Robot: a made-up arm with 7 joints. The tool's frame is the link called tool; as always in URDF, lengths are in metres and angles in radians. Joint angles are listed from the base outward.
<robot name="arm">
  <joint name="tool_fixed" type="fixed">
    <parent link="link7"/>
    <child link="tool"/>
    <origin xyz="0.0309 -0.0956 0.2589" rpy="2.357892 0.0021 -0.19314"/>
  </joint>
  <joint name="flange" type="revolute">
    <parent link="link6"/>
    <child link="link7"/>
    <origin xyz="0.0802 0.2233 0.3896" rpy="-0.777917 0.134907 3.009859"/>
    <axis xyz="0 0 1"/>
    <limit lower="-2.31" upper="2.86"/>
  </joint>
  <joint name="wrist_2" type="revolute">
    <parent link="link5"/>
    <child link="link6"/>
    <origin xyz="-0.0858 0.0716 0.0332" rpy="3.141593 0 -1.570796"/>
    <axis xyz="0 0 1"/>
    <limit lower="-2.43" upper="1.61"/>
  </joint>
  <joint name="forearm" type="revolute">
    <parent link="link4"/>
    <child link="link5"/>
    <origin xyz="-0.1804 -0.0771 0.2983" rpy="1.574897 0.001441 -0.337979"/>
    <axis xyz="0 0 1"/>
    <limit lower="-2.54" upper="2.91"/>
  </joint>
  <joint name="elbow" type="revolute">
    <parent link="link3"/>
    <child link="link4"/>
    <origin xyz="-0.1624 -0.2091 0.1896" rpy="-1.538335 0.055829 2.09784"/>
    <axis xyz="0 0 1"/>
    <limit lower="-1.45" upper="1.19"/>
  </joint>
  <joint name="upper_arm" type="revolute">
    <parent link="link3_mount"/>
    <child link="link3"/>
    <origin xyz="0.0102 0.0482 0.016" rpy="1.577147 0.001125 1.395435"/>
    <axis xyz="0 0 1"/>
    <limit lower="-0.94" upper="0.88"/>
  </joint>
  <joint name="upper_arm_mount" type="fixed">
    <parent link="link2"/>
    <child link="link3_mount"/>
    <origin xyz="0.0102 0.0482 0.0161"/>
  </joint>
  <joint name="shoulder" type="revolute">
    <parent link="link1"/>
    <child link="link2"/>
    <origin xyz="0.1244 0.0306 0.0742" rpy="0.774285 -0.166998 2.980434"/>
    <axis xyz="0 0 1"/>
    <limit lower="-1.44" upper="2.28"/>
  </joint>
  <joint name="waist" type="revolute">
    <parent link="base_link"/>
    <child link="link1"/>
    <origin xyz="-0.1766 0.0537 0.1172" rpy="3.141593 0 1.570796"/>
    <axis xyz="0 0 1"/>
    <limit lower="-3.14" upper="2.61"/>
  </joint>
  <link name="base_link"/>
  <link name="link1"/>
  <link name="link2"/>
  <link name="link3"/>
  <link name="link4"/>
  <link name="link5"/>
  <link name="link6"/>
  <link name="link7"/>
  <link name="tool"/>
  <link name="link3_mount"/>
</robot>
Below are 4 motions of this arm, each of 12 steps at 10 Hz.
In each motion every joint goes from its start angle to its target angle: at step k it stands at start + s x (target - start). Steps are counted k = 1, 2, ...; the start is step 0. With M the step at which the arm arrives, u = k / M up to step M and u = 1 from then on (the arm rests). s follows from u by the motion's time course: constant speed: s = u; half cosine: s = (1 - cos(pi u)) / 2; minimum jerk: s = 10 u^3 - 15 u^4 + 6 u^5.
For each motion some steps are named. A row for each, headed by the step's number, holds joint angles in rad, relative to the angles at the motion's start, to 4 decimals.
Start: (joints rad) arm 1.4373 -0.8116 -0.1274 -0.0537 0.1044 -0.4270 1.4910
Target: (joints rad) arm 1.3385 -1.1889 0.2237 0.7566 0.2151 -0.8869 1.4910
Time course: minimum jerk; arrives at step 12
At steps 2, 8, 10, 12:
2: -0.0035 -0.0134 0.0125 0.0288 0.0039 -0.0163 0.0000
8: -0.0781 -0.2981 0.2774 0.6402 0.0875 -0.3634 0.0000
10: -0.0953 -0.3639 0.3386 0.7815 0.1068 -0.4436 0.0000
12: -0.0988 -0.3773 0.3511 0.8103 0.1107 -0.4599 0.0000

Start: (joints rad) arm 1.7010 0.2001 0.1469 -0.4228 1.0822 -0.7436 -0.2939
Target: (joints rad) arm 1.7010 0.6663 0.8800 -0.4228 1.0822 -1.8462 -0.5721
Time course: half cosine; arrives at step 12
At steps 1, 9, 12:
1: 0.0000 0.0079 0.0125 0.0000 0.0000 -0.0188 -0.0047
9: 0.0000 0.3979 0.6257 0.0000 0.0000 -0.9411 -0.2375
12: 0.0000 0.4662 0.7331 0.0000 0.0000 -1.1026 -0.2782

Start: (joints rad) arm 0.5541 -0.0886 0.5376 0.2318 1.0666 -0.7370 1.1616
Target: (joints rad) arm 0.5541 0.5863 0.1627 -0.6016 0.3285 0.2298 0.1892
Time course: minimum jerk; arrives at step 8
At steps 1, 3, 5, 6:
1: 0.0000 0.0108 -0.0060 -0.0134 -0.0118 0.0155 -0.0156
3: 0.0000 0.1857 -0.1032 -0.2294 -0.2031 0.2661 -0.2676
5: 0.0000 0.4892 -0.2717 -0.6040 -0.5350 0.7007 -0.7048
6: 0.0000 0.6050 -0.3361 -0.7471 -0.6617 0.8667 -0.8717

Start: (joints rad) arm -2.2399 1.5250 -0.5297 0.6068 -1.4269 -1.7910 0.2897
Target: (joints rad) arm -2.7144 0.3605 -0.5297 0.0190 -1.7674 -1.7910 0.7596
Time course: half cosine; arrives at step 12
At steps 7, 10, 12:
7: -0.2987 -0.7329 0.0000 -0.3700 -0.2143 0.0000 0.2958
10: -0.4427 -1.0865 0.0000 -0.5484 -0.3177 0.0000 0.4384
12: -0.4745 -1.1645 0.0000 -0.5878 -0.3405 0.0000 0.4699

